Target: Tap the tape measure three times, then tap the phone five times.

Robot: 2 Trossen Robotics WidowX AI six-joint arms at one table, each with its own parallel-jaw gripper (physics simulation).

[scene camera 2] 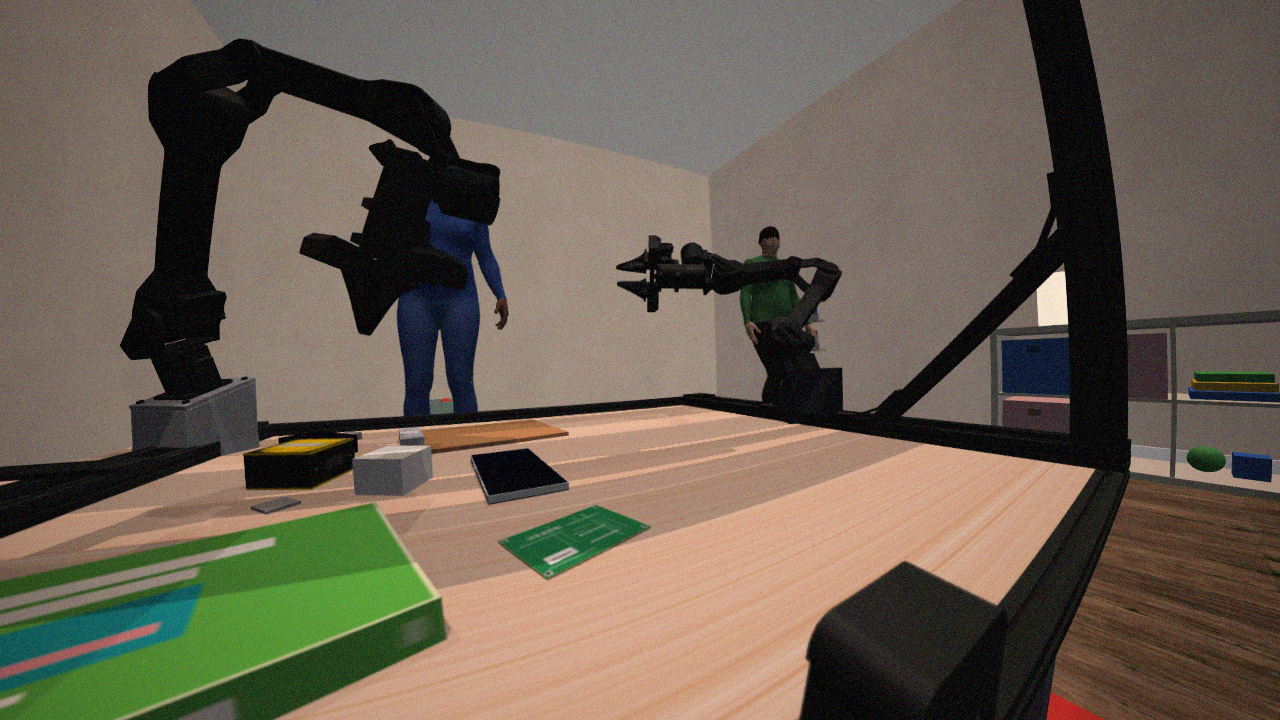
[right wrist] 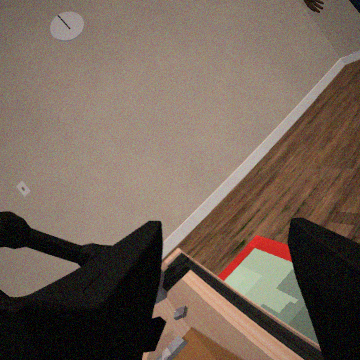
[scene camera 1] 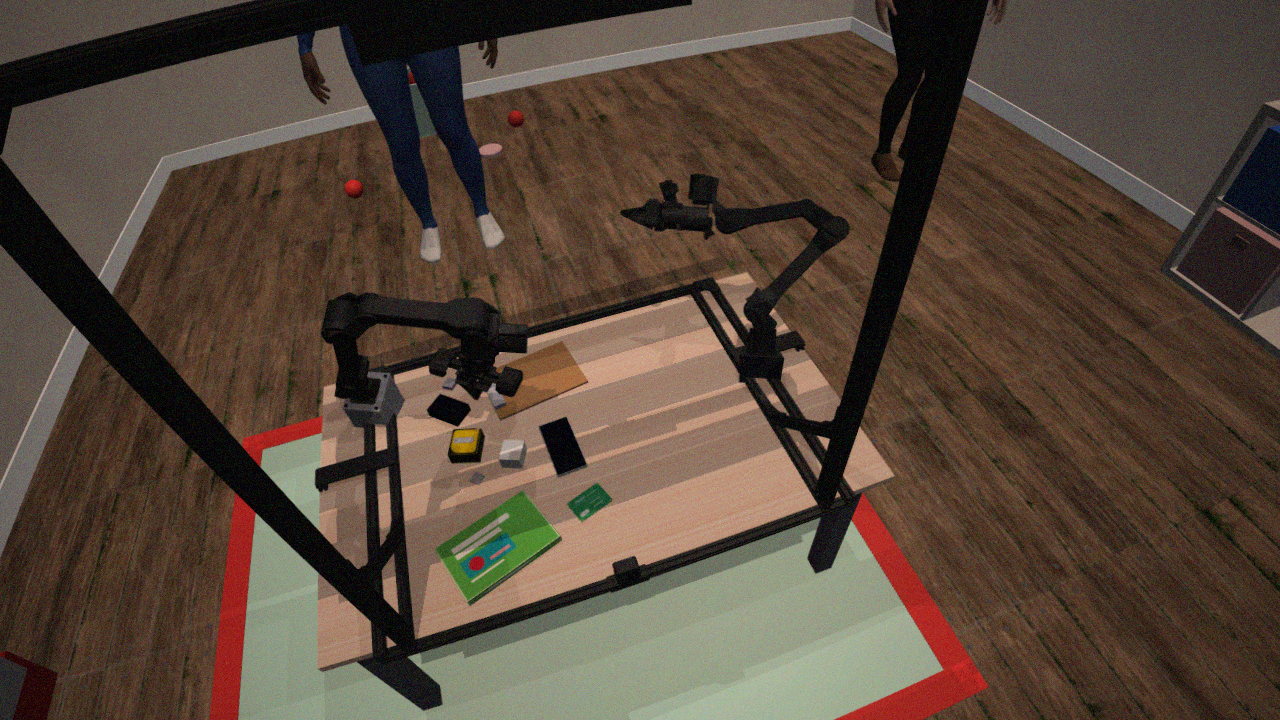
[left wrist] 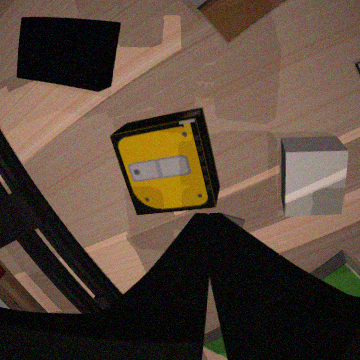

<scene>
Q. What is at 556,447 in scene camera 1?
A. A black phone.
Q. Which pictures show my right gripper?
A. Scene camera 2, the right wrist view and scene camera 1 only.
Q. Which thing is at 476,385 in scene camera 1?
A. My left gripper.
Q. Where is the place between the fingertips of my left gripper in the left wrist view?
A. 206,225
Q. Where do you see a brown board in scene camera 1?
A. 552,371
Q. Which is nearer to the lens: the black phone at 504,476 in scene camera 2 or the brown board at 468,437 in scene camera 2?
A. The black phone.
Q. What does the grey-white block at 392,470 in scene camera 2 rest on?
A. The table.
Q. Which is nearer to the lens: the grey-white block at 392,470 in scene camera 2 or the brown board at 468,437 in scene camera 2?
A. The grey-white block.
</scene>
